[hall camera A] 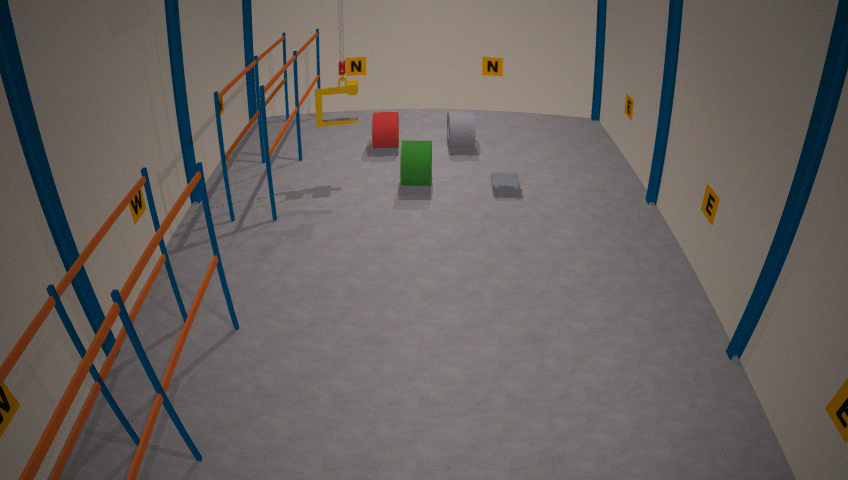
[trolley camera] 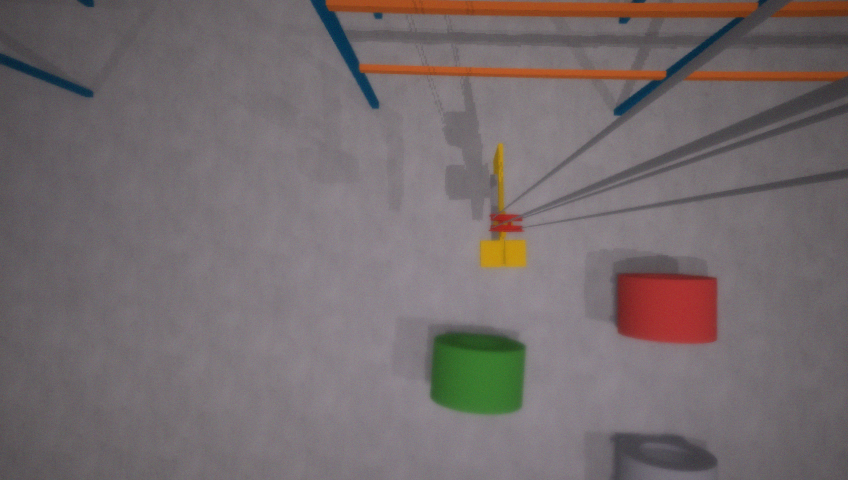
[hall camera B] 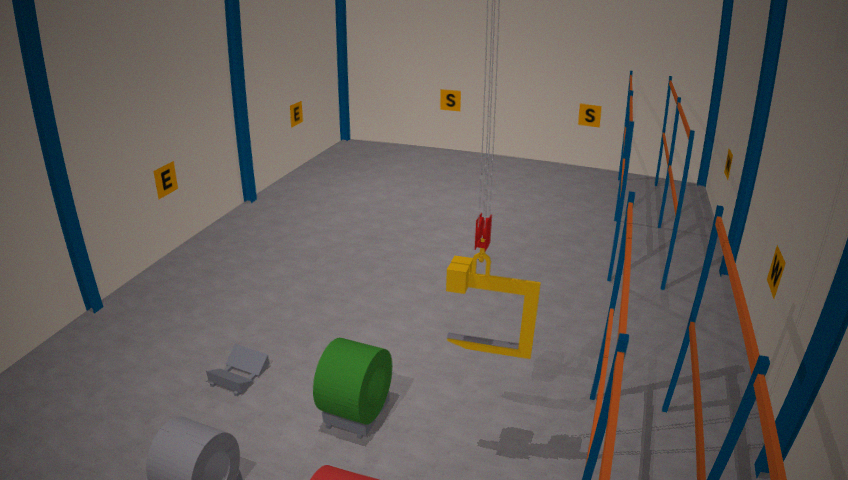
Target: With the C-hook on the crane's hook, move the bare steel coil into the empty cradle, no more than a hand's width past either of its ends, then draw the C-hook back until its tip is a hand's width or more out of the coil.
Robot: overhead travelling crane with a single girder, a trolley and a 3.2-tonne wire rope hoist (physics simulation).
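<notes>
The yellow C-hook (hall camera A: 318,107) (hall camera B: 529,318) (trolley camera: 500,178) hangs upright from the red hook block (hall camera A: 341,67) (hall camera B: 483,231) and carries nothing. Its open side and lower arm point east, toward the coils' side of the hall. It is apart from every coil and raised above the floor. The bare grey steel coil (hall camera A: 461,129) (hall camera B: 172,452) (trolley camera: 669,469) rests at the north end, beyond the green coil; its bore shows in hall camera B, where its bottom is cut off. The empty grey cradle (hall camera A: 505,180) (hall camera B: 248,359) stands south-east of it and does not show in the trolley camera.
The green coil (hall camera A: 415,162) (hall camera B: 351,380) (trolley camera: 477,374) sits on a cradle west of the empty one. The red coil (hall camera A: 385,129) (hall camera B: 343,474) (trolley camera: 666,309) is west of the bare coil. Blue and orange racks (hall camera A: 271,184) (hall camera B: 624,261) (trolley camera: 511,72) line the west wall.
</notes>
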